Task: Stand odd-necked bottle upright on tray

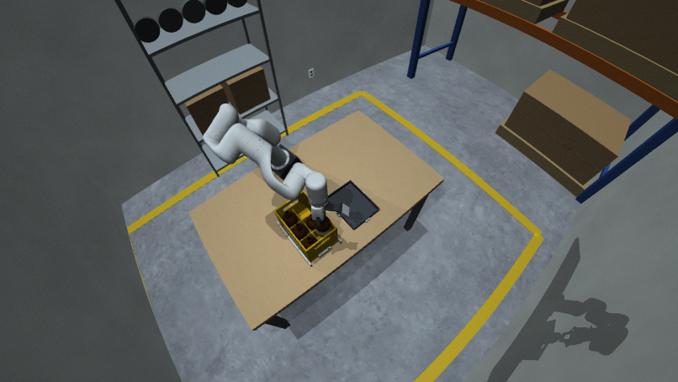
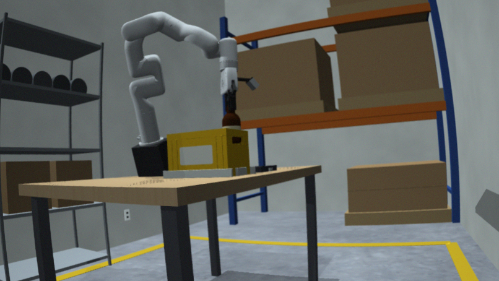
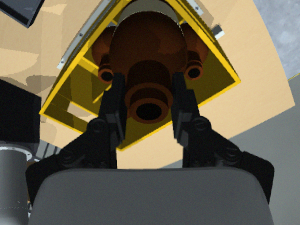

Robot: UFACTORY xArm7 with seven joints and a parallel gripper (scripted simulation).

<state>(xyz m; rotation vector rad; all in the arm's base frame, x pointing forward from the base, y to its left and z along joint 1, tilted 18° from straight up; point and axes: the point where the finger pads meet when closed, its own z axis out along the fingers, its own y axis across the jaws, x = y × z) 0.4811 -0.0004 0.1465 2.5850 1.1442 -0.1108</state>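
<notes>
Right now the bottle is 7 cm below my hand. From my hand the other things lie so: tray 8 cm behind, 25 cm to the left, 27 cm below; crate 9 cm behind, 5 cm to the right, 19 cm below.
</notes>
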